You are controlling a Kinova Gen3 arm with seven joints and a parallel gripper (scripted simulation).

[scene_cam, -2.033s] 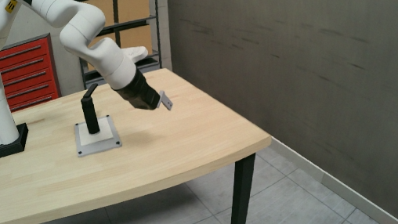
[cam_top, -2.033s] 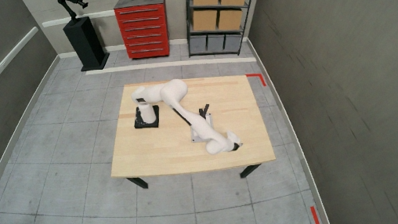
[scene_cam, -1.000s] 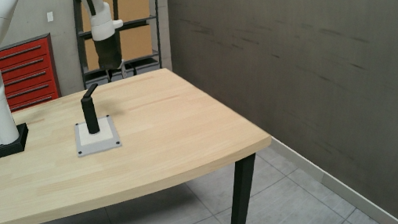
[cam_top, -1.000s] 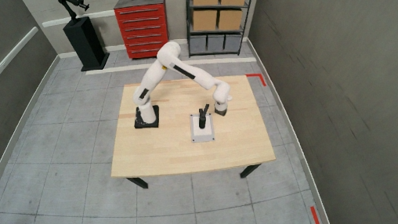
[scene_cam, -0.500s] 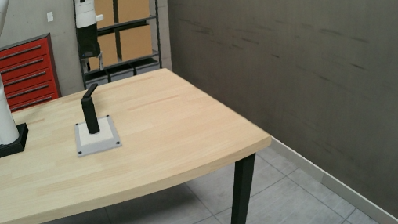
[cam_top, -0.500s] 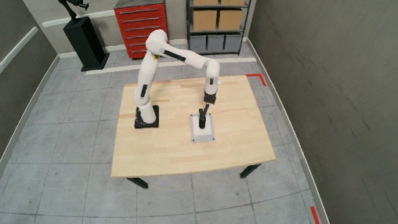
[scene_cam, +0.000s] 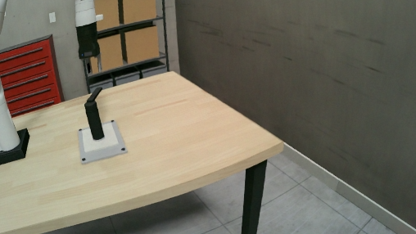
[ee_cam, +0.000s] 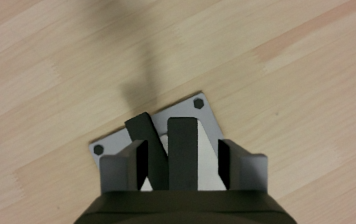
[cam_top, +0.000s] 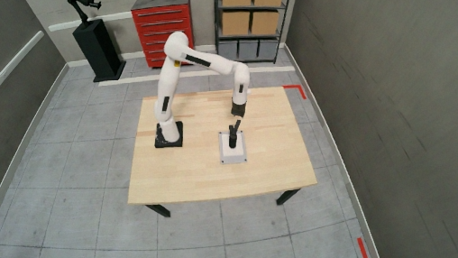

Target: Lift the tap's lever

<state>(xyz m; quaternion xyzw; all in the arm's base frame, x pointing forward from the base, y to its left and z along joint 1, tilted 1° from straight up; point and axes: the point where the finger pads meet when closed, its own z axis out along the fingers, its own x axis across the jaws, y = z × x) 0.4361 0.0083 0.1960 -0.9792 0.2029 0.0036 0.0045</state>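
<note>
Now: the black lever 1 cm behind my hand, 3 cm to the right of it and 9 cm below it. Round my hand: tap: 3 cm behind, 6 cm to the right, 13 cm below; plate: 4 cm behind, 9 cm to the right, 23 cm below.
</note>
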